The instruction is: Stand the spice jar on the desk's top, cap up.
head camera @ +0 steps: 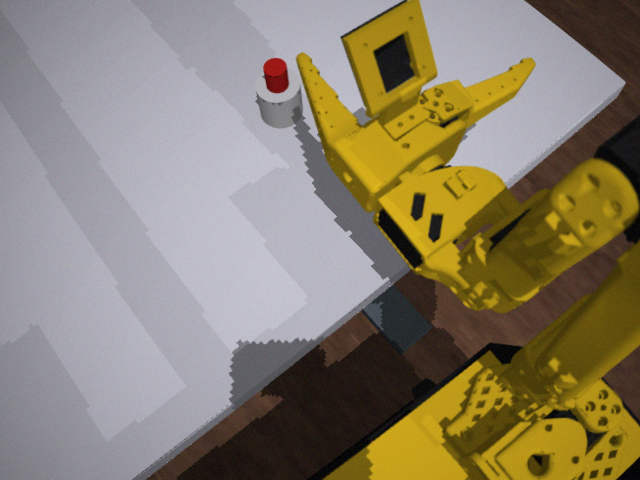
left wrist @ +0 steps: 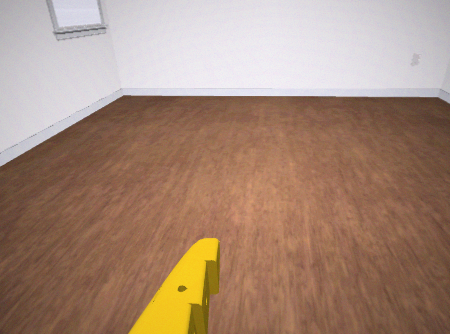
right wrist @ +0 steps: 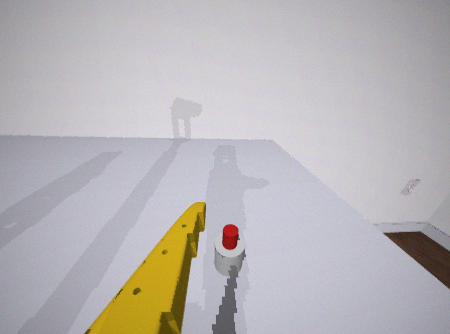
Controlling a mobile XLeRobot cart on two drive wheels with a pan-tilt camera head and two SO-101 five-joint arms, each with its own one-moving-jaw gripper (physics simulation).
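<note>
The spice jar, a light grey cylinder with a red cap, stands upright, cap up, on the white desk top. My right gripper is wide open and empty above the desk. In the head view the jar is just left of its left jaw tip. In the right wrist view the jar shows to the right of the one visible notched jaw, apart from it. My left gripper shows one notched jaw over the floor, so it is fully open, and the jar does not show there.
The desk's near edge runs diagonally across the head view, with the yellow cart base beyond it at the lower right. A pale wall rises behind the desk. Brown floor and white walls show in the left wrist view.
</note>
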